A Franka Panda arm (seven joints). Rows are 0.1 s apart.
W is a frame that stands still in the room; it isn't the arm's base.
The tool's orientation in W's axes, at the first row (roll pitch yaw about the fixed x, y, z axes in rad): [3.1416, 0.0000, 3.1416]
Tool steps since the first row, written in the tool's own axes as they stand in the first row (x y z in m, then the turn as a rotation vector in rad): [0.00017, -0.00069, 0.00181, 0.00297, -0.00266, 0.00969]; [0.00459, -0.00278, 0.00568, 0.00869, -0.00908, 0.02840]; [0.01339, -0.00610, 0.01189, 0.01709, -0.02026, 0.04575]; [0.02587, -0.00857, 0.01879, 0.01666, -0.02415, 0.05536]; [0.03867, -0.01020, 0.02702, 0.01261, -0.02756, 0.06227]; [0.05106, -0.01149, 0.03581, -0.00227, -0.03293, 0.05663]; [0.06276, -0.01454, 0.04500, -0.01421, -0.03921, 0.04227]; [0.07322, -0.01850, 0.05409, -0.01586, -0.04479, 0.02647]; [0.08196, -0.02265, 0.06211, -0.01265, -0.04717, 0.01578]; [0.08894, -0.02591, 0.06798, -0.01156, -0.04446, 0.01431]
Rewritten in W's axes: [-0.00017, -0.00069, -0.00181, -0.00297, -0.00266, -0.00969]; [-0.00459, -0.00278, -0.00568, -0.00869, -0.00908, -0.02840]; [-0.01339, -0.00610, -0.01189, -0.01709, -0.02026, -0.04575]; [-0.02587, -0.00857, -0.01879, -0.01666, -0.02415, -0.05536]; [-0.03867, -0.01020, -0.02702, -0.01261, -0.02756, -0.06227]; [-0.05106, -0.01149, -0.03581, 0.00227, -0.03293, -0.05663]; [-0.06276, -0.01454, -0.04500, 0.01421, -0.03921, -0.04227]; [-0.07322, -0.01850, -0.05409, 0.01586, -0.04479, -0.02647]; [-0.08196, -0.02265, -0.06211, 0.01265, -0.04717, -0.01578]; [-0.08894, -0.02591, -0.06798, 0.01156, -0.04446, -0.01431]
